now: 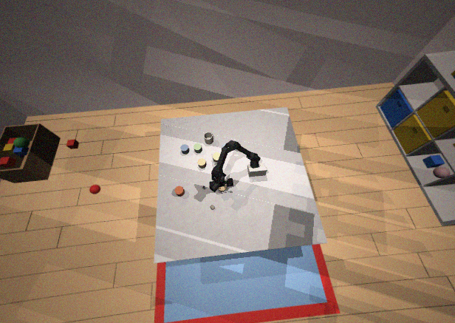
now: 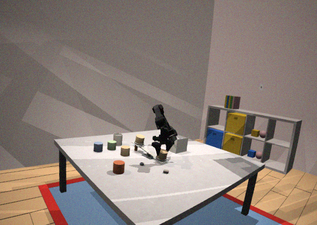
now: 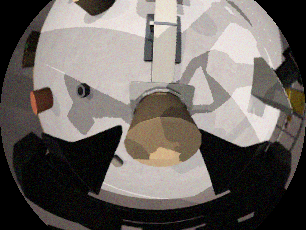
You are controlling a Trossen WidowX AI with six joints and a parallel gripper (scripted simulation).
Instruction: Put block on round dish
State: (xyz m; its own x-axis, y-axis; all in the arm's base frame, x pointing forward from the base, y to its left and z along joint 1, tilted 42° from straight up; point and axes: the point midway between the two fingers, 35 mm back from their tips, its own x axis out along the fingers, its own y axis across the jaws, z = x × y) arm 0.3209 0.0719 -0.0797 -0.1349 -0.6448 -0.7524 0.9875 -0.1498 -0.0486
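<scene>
My gripper tip is now 2 cm above the grey-green block. Also, from my gripper tip: small balance (14 cm to the right, 4 cm below, 1 cm behind); then dark ring (15 cm ahead, 6 cm to the right, 6 cm below); then red-brown cup (34 cm ahead, 8 cm to the right, 3 cm below).
</scene>
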